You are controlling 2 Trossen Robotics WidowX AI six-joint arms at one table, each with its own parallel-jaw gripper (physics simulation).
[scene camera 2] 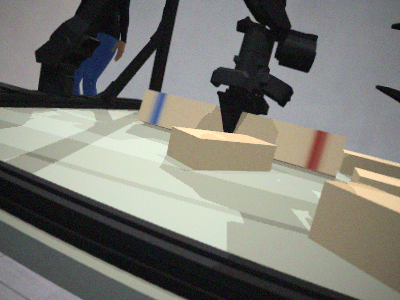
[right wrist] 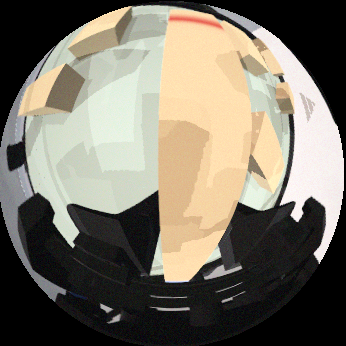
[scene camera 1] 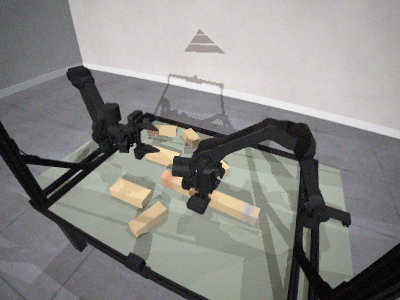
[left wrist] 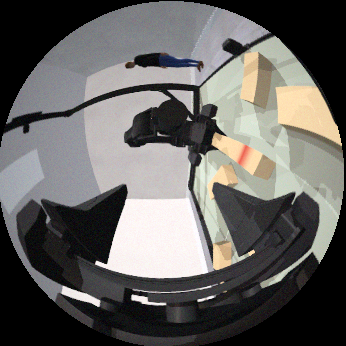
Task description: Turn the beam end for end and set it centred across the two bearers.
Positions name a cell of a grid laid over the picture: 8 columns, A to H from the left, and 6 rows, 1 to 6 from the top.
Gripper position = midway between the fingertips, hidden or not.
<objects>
my right gripper: scene camera 2 E3; right wrist E4; scene camera 1 E4; left wrist F3
long wooden beam: scene camera 2 G3; right wrist E3; scene camera 1 E5; left wrist F3
</objects>
